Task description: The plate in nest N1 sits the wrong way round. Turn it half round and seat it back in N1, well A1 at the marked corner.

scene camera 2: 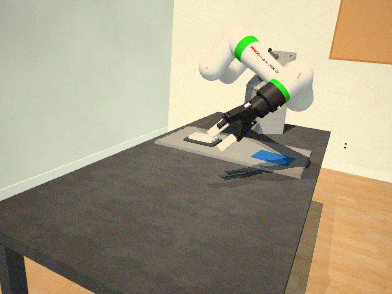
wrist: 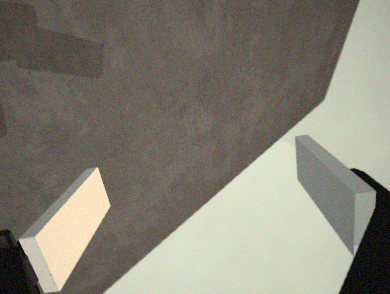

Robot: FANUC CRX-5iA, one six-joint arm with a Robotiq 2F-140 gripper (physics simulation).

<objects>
gripper: scene camera 2; wrist
same spot on gripper: (wrist: 346, 197) = (scene camera 2: 227, 126)
</objects>
